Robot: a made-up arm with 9 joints.
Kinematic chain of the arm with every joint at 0, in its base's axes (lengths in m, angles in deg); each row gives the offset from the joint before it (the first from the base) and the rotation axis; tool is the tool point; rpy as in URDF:
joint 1: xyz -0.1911 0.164 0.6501 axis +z
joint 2: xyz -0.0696 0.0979 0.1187 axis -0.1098 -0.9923 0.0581
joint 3: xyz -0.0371 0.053 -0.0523 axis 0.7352 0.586 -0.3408
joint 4: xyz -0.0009 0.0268 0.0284 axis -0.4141 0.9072 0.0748
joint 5: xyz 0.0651 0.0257 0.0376 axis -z
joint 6: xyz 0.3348 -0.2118 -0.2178 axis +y
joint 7: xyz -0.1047 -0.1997 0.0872 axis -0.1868 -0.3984 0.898
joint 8: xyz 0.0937 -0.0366 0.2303 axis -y
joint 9: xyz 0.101 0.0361 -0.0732 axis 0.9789 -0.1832 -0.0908
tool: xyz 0.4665 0.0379 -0.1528 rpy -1 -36.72 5.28
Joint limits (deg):
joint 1: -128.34..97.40
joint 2: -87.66..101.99
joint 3: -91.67..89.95
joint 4: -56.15..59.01
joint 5: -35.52..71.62
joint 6: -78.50..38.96
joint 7: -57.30..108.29
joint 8: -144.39..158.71
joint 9: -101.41..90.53
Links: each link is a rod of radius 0.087 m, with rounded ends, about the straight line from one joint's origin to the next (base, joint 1, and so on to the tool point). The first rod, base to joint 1, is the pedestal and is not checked.
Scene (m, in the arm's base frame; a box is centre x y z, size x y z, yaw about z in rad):
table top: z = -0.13
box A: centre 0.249 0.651 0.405 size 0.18 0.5 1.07 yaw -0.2
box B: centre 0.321 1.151 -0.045 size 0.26 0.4 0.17 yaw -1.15
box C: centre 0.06 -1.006 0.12 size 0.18 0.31 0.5 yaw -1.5
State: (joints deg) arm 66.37 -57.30 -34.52 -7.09 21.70 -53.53 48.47 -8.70 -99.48
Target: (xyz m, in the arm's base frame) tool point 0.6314 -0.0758 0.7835
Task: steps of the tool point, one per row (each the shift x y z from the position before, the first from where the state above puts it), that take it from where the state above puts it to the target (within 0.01 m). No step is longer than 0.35 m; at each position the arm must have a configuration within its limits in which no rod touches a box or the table.
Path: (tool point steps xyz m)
1: 0.0692 -0.1105 0.2210
2: 0.1096 -0.2114 0.1510
3: 0.2566 0.0248 -0.1009
4: 0.2086 -0.1239 -0.1761
5: 0.0825 -0.2531 -0.1890

